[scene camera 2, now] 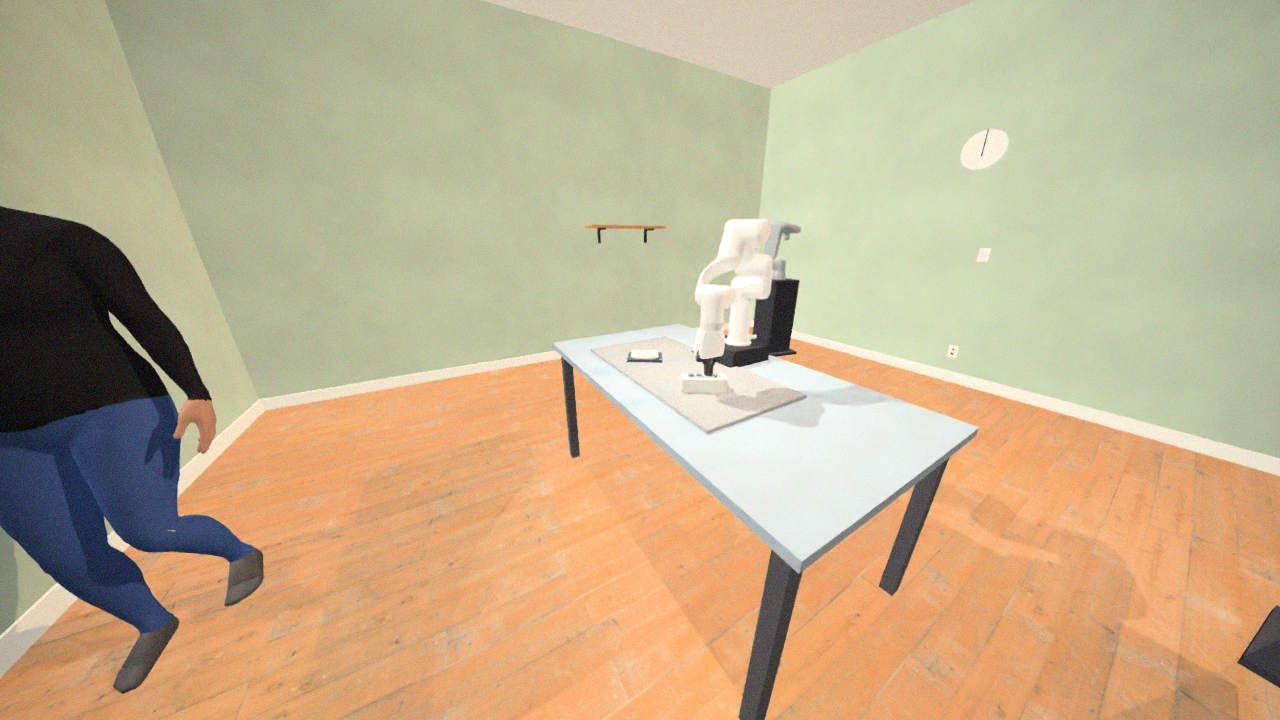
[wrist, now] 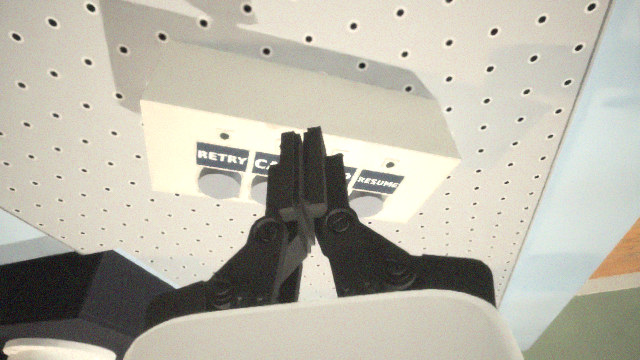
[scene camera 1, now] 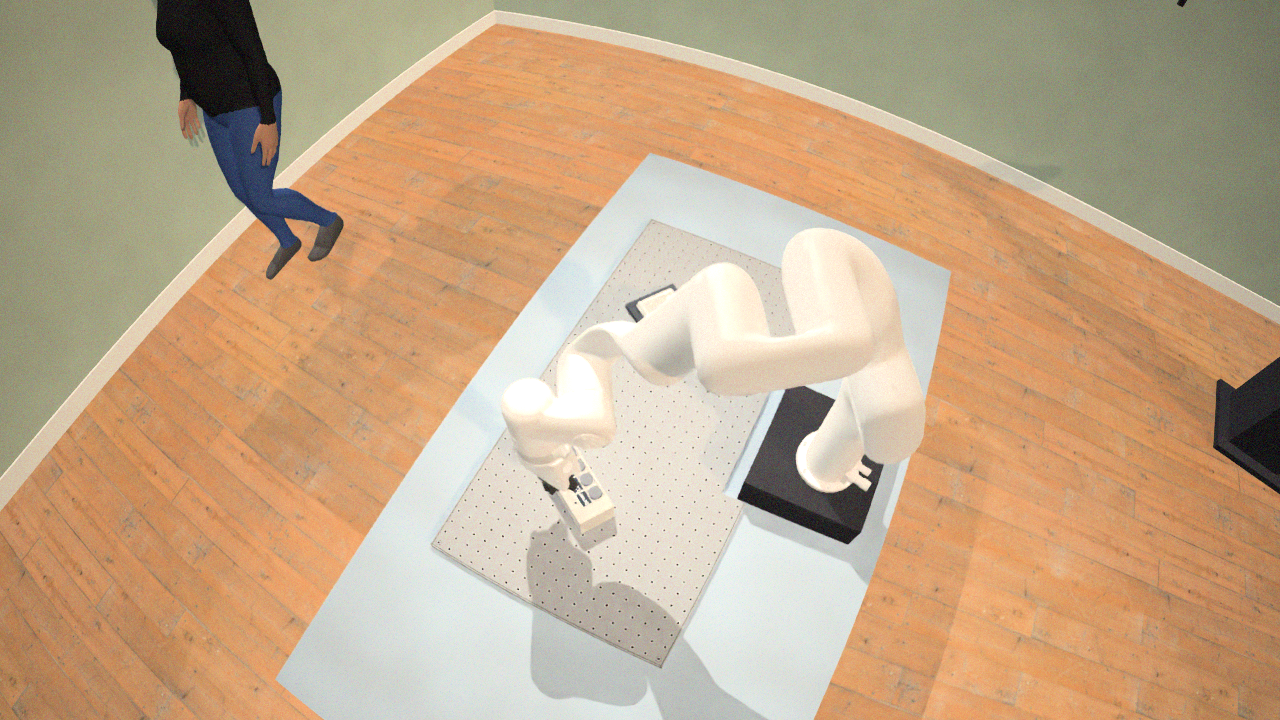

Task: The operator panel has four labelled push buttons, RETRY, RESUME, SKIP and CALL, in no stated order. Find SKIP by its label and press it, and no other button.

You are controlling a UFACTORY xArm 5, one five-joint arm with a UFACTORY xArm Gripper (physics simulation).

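Frame: origin at the arm's base, x ahead, y left, z up, level; centimetres.
Seen in the pictures: gripper, fingertip midpoint: [scene camera 2: 707, 374] [wrist: 308, 152] [scene camera 1: 553, 486]; arm's base, link origin: [scene camera 2: 737, 342] [wrist: 64, 350] [scene camera 1: 827, 461].
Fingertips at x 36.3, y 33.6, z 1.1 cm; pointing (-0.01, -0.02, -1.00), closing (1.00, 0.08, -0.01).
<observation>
Offsets run from my fingertips to a thing's top centre. "spot": to the spot under its first point. Level surfaces: height alone.
The cream operator panel @(dx -0.8, dy -4.1, dz -1.9 cm) [scene camera 1: 597, 513] [scene camera 2: 704, 385] [wrist: 170, 150] lies on the perforated board. In the wrist view its row reads, left to right, the RETRY label @(spot: dx -4.8, dy -2.0, dz -2.2 cm) [wrist: 222, 156], a partly covered label starting "CA", a mostly covered label @(spot: dx +1.8, dy -4.5, dz -2.2 cm) [wrist: 348, 175] showing its last letter, and the RESUME label @(spot: dx +3.6, dy -5.4, dz -2.2 cm) [wrist: 379, 182]. The RETRY button @(dx -5.7, dy -4.1, dz -1.9 cm) [wrist: 219, 183] and RESUME button @(dx +2.7, dy -7.5, dz -1.9 cm) [wrist: 367, 204] show; the CALL button @(dx -2.9, dy -5.2, dz -1.9 cm) [wrist: 259, 190] shows partly. My gripper [wrist: 308, 152] [scene camera 2: 708, 370] is shut and empty, its fingers over the panel's middle. They hide the SKIP button; whether they touch it, I cannot tell.
A dark-edged tray with a pale top @(dx +7.8, dy -45.1, dz -4.9 cm) [scene camera 1: 654, 304] [scene camera 2: 644, 356] sits farther along the perforated board @(dz -7.5 cm) [scene camera 1: 662, 608] [scene camera 2: 716, 420]. The arm's black base block [scene camera 1: 774, 474] stands beside the board. A person [scene camera 1: 237, 134] [scene camera 2: 80, 358] is on the floor away from the table.
</observation>
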